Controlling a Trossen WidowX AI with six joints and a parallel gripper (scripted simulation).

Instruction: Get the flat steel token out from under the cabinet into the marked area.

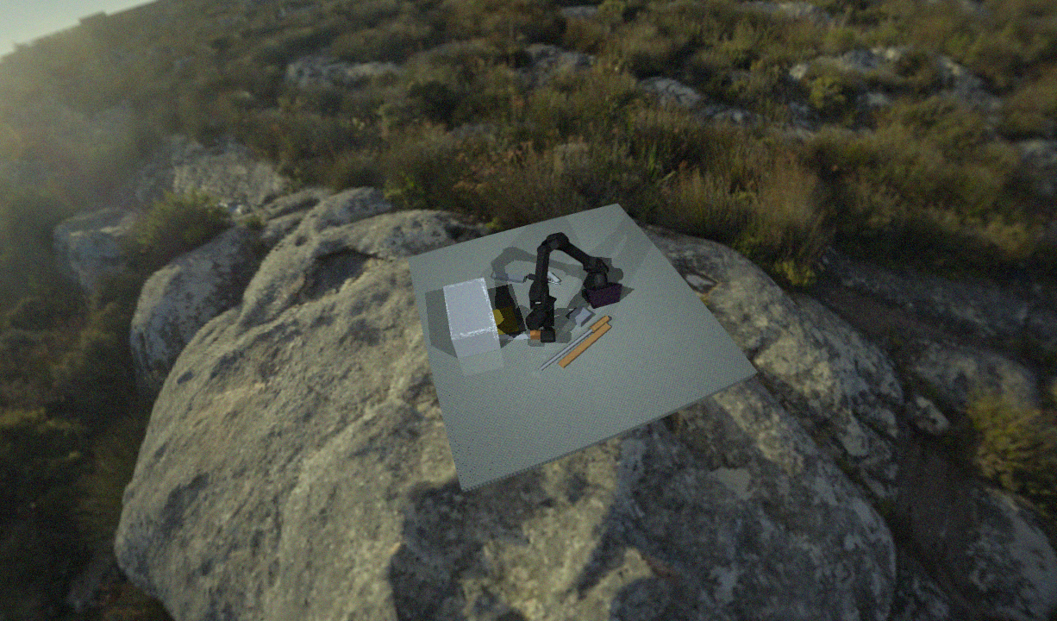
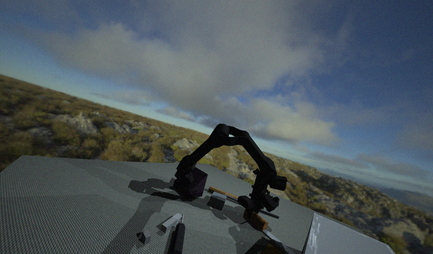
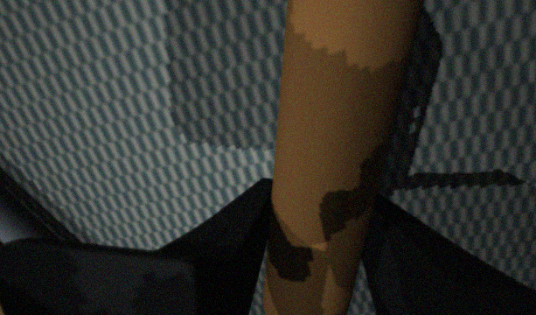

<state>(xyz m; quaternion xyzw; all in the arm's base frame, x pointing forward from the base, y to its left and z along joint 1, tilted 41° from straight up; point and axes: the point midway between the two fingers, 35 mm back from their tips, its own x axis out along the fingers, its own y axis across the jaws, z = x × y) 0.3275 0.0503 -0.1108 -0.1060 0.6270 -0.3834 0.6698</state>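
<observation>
My gripper tip is now 13 cm past the wooden stick and 12 cm to the right of it. The rest, counted from my gripper tip: grey bar (17 cm behind, 31 cm to the right); then grey block (18 cm behind, 3 cm to the right, 1 cm above); then small grey cube (16 cm behind, 40 cm to the right).
</observation>
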